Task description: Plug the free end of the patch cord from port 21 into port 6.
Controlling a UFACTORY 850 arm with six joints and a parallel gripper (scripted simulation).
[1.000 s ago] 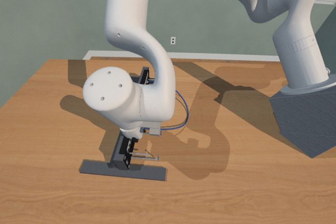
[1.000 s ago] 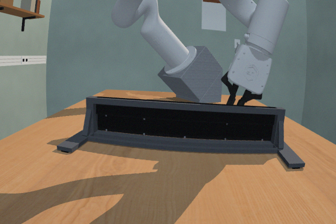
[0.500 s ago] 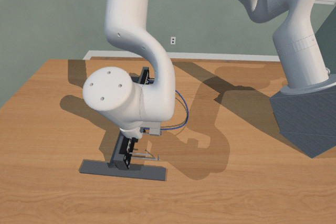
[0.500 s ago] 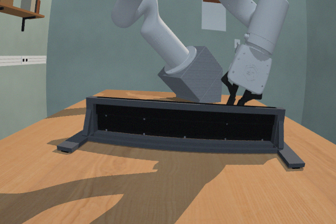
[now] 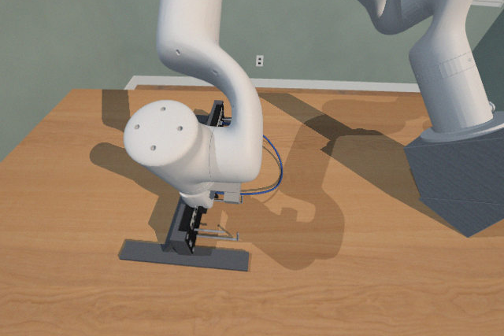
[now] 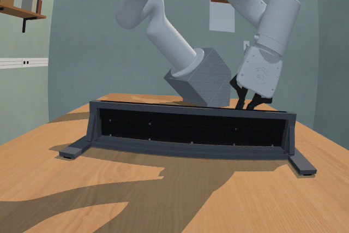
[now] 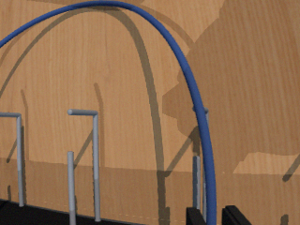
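Now: the clear plug 20 mm ahead of my hand, 10 mm to the right of it and 10 mm below it.
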